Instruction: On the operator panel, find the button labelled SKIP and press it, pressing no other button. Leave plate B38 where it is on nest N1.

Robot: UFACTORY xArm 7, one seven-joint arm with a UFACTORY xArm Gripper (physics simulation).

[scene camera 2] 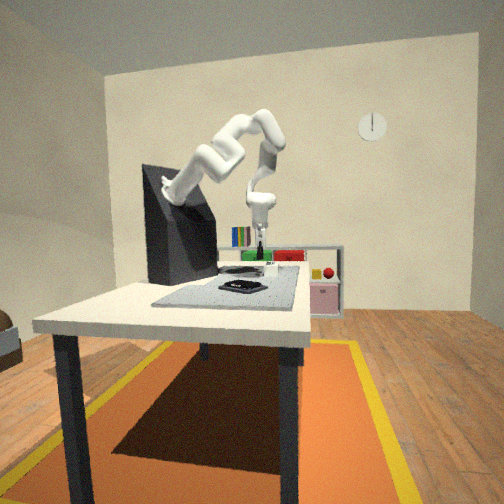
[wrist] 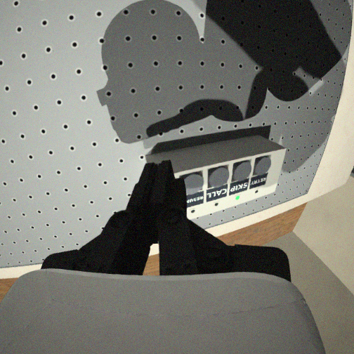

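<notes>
The operator panel (scene camera 2: 271, 270) (wrist: 277, 167) is a small white box. In the wrist view its round grey buttons are RESUME (wrist: 192, 181), partly behind a finger, CALL (wrist: 218, 175), SKIP (wrist: 242, 169) and RETRY (wrist: 262, 164). A small light (wrist: 237, 198) below the SKIP label glows green; the other visible lamps are dark. My gripper (scene camera 2: 260, 257) (wrist: 163, 178) is shut and empty. Its tips appear over the panel's RESUME end in the wrist view, and above the table in the scene view. A dark plate (scene camera 2: 243, 285) lies on the mat; its marking is unreadable.
The grey perforated mat (scene camera 2: 200, 298) (wrist: 50, 120) lies on the white table (scene camera 2: 115, 310). A tall dark block (scene camera 2: 187, 240) stands behind the mat, by the arm's base. Arm shadows fall on the mat behind the panel. A shelf unit (scene camera 2: 341, 280) stands beyond the table.
</notes>
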